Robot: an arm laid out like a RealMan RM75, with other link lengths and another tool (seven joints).
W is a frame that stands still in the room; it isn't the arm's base.
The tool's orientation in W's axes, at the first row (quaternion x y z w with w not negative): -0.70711 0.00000 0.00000 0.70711
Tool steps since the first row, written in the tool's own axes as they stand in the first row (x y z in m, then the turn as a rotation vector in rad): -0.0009 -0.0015 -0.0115 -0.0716 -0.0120 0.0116; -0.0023 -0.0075 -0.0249 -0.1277 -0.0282 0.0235; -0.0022 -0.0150 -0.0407 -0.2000 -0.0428 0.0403; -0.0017 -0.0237 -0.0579 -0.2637 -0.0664 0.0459; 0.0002 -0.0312 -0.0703 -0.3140 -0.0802 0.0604; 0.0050 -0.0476 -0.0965 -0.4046 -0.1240 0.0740; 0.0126 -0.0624 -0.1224 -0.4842 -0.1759 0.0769
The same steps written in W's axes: -0.0009 -0.0115 0.0015 -0.0716 0.0116 0.0120; -0.0023 -0.0249 0.0075 -0.1277 0.0235 0.0282; -0.0022 -0.0407 0.0150 -0.2000 0.0403 0.0428; -0.0017 -0.0579 0.0237 -0.2637 0.0459 0.0664; 0.0002 -0.0703 0.0312 -0.3140 0.0604 0.0802; 0.0050 -0.0965 0.0476 -0.4046 0.0740 0.1240; 0.0126 -0.1224 0.0624 -0.4842 0.0769 0.1759
